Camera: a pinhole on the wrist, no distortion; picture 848 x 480 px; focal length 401.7 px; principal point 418.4 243.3 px. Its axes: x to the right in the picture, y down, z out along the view. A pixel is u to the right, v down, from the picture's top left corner.
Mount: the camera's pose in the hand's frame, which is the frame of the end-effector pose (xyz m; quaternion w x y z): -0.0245 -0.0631 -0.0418 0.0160 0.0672 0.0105 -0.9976
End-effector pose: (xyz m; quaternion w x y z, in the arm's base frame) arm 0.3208 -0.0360 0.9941 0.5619 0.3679 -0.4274 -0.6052
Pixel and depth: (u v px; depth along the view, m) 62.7 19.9 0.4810
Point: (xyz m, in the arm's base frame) -0.0956 -0.3074 1.3782
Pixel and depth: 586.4 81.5 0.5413
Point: -0.0309 0.3388 1.2790
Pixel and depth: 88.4 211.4 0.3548
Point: -0.0363 -0.2142 1.0970
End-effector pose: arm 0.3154 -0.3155 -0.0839 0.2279 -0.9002 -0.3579 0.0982
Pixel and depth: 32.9 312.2 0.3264
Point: 0.3123 0.0372 -0.3139
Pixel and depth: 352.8 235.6 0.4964
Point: 0.1132 -0.1262 -0.4580
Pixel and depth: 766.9 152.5 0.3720
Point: -0.0674 -0.4936 -0.3295
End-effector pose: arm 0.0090 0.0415 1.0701 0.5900 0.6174 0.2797 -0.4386
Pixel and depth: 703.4 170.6 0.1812
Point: -0.1311 -0.0402 1.2158
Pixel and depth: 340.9 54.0 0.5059
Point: 0.0501 -0.4470 1.1922
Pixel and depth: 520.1 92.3 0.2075
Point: -0.0662 -0.0954 1.1802
